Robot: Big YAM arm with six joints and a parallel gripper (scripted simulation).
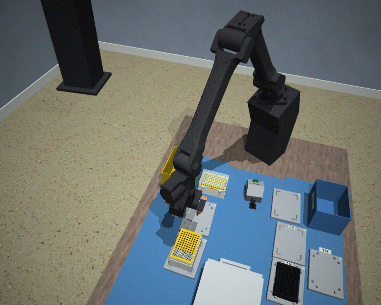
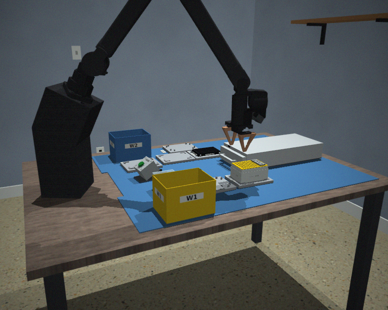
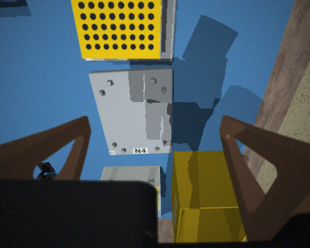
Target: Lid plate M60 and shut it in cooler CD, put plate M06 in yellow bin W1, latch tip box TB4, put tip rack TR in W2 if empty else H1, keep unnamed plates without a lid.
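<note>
Now: hand 11 cm above the tip rack TR, 8 cm short of it and 2 cm to the right of it. Round my hand: nest N2 (16 cm below, 9 cm ahead, 2 cm to the left); then yellow bin W1 (28 cm behind, 13 cm below, 7 cm to the right); then nest N4 (16 cm below, 9 cm behind, 4 cm to the left).
</note>
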